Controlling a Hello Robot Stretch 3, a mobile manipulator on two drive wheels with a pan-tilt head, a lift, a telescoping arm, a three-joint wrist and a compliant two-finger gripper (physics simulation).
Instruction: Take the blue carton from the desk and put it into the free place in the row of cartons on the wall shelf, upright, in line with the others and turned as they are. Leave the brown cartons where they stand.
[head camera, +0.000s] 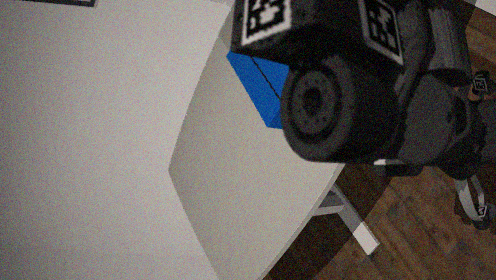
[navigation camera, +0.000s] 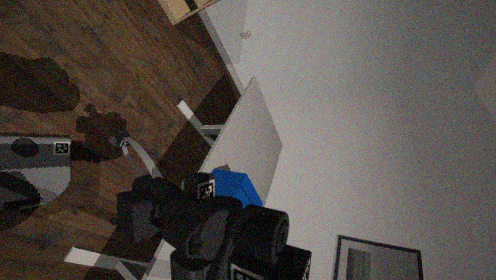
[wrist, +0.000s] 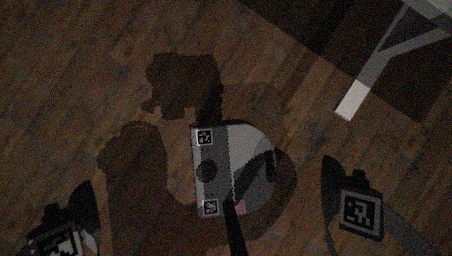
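Pixels of known places: gripper, between the fingertips: (navigation camera: 116, 178); robot's base, origin of its link: (navigation camera: 24, 146).
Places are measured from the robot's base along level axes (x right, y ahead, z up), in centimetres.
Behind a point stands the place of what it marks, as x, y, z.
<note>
The blue carton (head camera: 259, 86) {63.0, -15.0, 90.0} (navigation camera: 231, 186) {55.0, -11.9, 86.2} stands on the desk (head camera: 240, 190) {96.5, 7.3, 72.0} (navigation camera: 252, 127) {96.1, 15.8, 72.0}. A thin dark line runs along one face. In the head view, the dark wrist hides much of it; in the navigation view, the wrist covers its lower part. My gripper (head camera: 477, 147) {13.9, -2.3, 87.0} (wrist: 213, 188) {13.9, -2.3, 87.0} is wide open and empty, pointing down beyond the desk's front edge, apart from the carton. In the navigation view, one finger shows and the other is unclear. The carton does not show in the wrist view. The wall shelf and brown cartons do not show in these views.
My base (navigation camera: 37, 155) {4.4, -3.3, 16.0} (wrist: 215, 185) is on the wooden floor below the gripper. A white-tipped desk leg (head camera: 367, 240) (navigation camera: 187, 112) (wrist: 353, 100) stands nearby. A framed picture (navigation camera: 338, 255) {108.6, -61.0, 128.2} hangs on the wall. A light wooden unit (navigation camera: 176, 16) {74.9, 108.8, 7.9} shows at the navigation view's top.
</note>
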